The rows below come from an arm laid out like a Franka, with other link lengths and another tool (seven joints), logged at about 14 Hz.
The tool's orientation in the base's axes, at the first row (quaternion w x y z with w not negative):
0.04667, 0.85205, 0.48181, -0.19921
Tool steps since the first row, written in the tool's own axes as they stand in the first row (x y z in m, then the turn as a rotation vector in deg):
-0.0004, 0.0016, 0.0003, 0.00, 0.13, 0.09
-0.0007, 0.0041, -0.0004, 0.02, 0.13, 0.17
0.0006, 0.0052, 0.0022, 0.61, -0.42, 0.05
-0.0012, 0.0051, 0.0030, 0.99, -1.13, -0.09
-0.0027, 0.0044, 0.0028, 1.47, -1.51, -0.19
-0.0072, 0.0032, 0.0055, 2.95, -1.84, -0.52
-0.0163, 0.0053, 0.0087, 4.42, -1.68, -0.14
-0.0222, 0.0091, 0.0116, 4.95, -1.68, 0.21
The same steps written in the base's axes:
0.0011, -0.0013, -0.0003, 0.08, -0.09, -0.10
0.0032, -0.0026, 0.0002, 0.07, -0.10, -0.18
0.0040, -0.0029, -0.0028, -0.09, 0.70, -0.23
0.0029, -0.0045, -0.0029, -0.47, 1.42, -0.17
0.0016, -0.0053, -0.0020, -0.54, 2.03, -0.22
-0.0022, -0.0090, -0.0026, -0.05, 3.49, -0.45
-0.0056, -0.0183, -0.0023, 0.65, 4.48, -1.38
-0.0059, -0.0258, -0.0031, 0.79, 4.81, -1.91

